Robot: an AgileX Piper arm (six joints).
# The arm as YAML. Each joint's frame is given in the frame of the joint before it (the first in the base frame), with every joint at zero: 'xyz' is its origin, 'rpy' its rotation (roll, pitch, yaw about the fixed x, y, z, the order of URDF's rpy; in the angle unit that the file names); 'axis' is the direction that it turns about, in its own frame. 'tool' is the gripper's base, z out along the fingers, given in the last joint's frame.
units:
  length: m
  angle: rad
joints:
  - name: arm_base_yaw
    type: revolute
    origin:
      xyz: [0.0, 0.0, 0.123]
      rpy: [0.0, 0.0, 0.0]
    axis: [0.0, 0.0, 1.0]
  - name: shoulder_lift
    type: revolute
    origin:
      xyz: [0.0, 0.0, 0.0]
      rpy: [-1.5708, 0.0, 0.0]
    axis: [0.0, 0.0, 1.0]
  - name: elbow
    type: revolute
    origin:
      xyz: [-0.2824, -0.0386, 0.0]
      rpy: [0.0, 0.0, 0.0]
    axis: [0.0, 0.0, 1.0]
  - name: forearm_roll
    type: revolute
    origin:
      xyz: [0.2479, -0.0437, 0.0]
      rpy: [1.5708, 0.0, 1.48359]
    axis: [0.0, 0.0, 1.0]
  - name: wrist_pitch
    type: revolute
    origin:
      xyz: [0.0, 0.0, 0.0]
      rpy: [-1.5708, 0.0, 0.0]
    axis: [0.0, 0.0, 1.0]
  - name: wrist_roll
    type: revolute
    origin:
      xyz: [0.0, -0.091, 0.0]
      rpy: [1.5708, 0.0, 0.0]
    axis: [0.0, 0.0, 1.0]
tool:
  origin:
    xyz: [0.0, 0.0, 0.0]
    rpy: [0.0, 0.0, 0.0]
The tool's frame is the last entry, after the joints.
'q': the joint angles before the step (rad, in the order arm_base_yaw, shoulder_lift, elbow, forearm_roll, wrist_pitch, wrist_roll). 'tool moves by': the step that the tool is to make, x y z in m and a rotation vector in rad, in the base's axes. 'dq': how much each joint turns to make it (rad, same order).
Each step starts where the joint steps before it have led.
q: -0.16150 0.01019 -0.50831 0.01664 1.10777 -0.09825
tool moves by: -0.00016 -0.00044 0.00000 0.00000 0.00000 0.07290
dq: 0.07292 -0.00002 -0.00001 -0.00002 0.00003 0.00002
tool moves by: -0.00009 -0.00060 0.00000 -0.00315 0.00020 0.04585
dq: 0.04791 0.00002 -0.00001 -0.00375 -0.00002 -0.00003
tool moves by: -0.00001 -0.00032 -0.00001 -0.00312 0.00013 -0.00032
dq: 0.00180 -0.00001 0.00003 -0.00379 -0.00001 0.00005
